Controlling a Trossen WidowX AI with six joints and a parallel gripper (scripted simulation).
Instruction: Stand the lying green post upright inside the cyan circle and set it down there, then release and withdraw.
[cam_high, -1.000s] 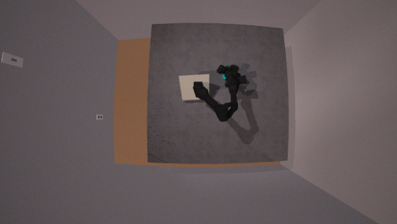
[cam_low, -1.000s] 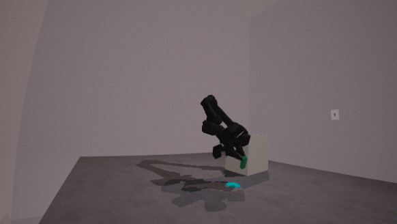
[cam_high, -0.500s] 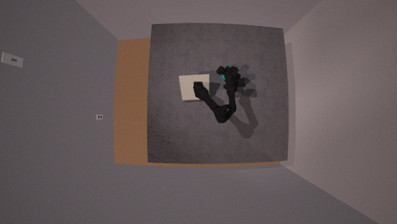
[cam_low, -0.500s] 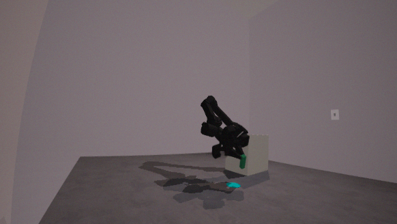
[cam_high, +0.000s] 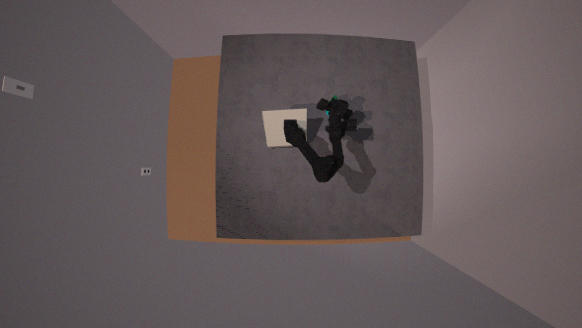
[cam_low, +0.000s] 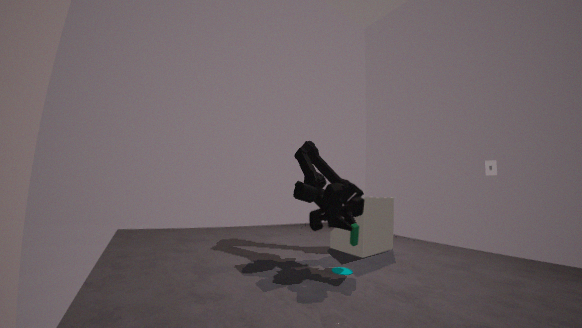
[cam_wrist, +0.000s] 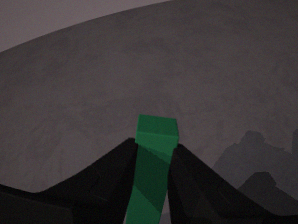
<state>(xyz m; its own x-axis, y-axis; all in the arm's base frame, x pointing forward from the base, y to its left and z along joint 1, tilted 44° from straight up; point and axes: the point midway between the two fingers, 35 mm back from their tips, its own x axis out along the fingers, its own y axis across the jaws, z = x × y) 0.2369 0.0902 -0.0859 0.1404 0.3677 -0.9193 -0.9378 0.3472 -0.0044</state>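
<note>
My gripper tip is now 130 mm above the cyan circle, 30 mm to the left of it and 10 mm short of it. Round my gripper tip: green post (20 mm below, 10 mm to the right, 10 mm behind).
</note>
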